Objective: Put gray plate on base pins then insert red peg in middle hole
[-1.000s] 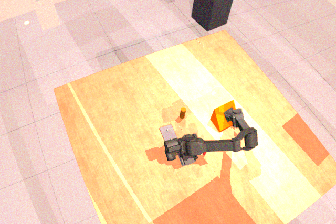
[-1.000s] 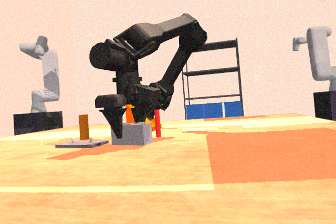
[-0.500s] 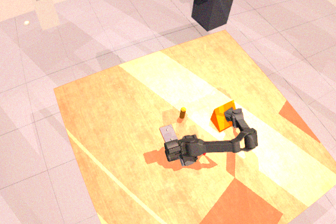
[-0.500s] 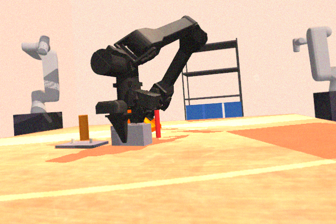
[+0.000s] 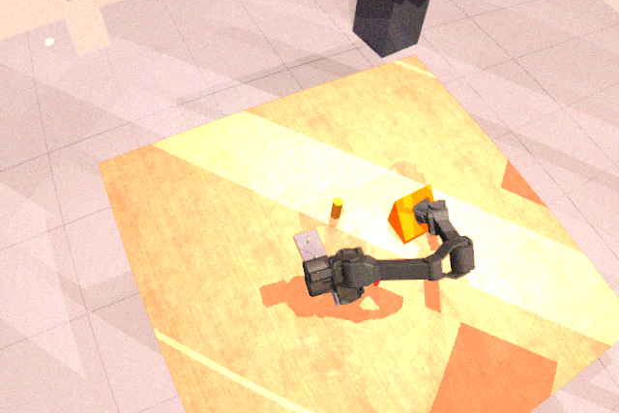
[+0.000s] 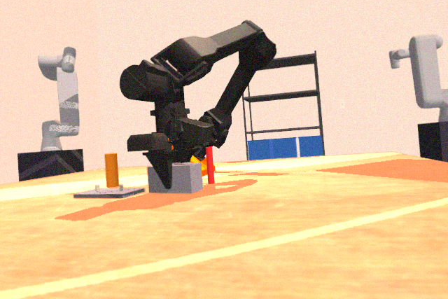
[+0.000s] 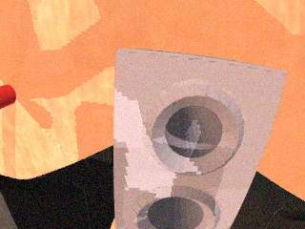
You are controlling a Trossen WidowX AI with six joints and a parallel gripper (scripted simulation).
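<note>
Right now the red peg is 10 cm behind my gripper tip, 5 cm to the left of it and 3 cm above it. The rest, counted from my gripper tip: orange cylinder 14 cm behind, 20 cm to the right, 3 cm above; then gray plate 3 cm above.
</note>
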